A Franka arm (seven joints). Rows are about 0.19 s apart.
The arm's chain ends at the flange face. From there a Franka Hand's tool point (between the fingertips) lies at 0.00 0.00 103.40 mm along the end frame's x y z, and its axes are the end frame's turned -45 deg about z.
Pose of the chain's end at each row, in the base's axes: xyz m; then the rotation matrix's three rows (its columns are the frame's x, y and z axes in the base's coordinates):
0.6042, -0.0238, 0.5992; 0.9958, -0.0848, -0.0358; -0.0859, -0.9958, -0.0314; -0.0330, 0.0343, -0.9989
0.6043, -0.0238, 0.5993; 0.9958, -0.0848, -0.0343; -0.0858, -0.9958, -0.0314; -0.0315, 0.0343, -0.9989
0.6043, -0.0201, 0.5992; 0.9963, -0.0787, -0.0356; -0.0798, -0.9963, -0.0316; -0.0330, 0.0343, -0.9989
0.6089, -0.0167, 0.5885; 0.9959, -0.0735, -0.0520; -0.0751, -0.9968, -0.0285; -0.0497, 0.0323, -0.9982
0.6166, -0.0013, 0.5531; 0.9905, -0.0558, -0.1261; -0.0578, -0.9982, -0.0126; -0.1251, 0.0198, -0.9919
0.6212, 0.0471, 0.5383; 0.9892, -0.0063, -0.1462; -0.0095, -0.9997, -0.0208; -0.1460, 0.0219, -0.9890
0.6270, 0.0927, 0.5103; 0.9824, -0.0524, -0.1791; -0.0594, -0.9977, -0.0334; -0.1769, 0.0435, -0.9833
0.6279, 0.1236, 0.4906; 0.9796, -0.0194, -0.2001; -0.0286, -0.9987, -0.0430; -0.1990, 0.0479, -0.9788
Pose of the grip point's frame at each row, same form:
0.6005, -0.0270, 0.4959; 0.7641, 0.6442, -0.0358; 0.6434, -0.7649, -0.0314; -0.0476, 0.0009, -0.9989
0.6008, -0.0270, 0.4960; 0.7641, 0.6442, -0.0343; 0.6435, -0.7648, -0.0314; -0.0465, 0.0020, -0.9989
0.6006, -0.0234, 0.4959; 0.7601, 0.6488, -0.0356; 0.6481, -0.7609, -0.0316; -0.0476, 0.0009, -0.9989
0.6035, -0.0196, 0.4853; 0.7562, 0.6522, -0.0520; 0.6517, -0.7579, -0.0285; -0.0580, -0.0123, -0.9982
0.6036, -0.0026, 0.4505; 0.7398, 0.6609, -0.1261; 0.6650, -0.7467, -0.0126; -0.1025, -0.0745, -0.9919
0.6061, 0.0449, 0.4360; 0.7039, 0.6950, -0.1462; 0.7002, -0.7136, -0.0208; -0.1187, -0.0878, -0.9890
0.6085, 0.0892, 0.4086; 0.7317, 0.6576, -0.1791; 0.6635, -0.7475, -0.0334; -0.1558, -0.0943, -0.9833
0.6072, 0.1192, 0.3894; 0.7064, 0.6790, -0.2001; 0.6860, -0.7264, -0.0430; -0.1746, -0.1068, -0.9788

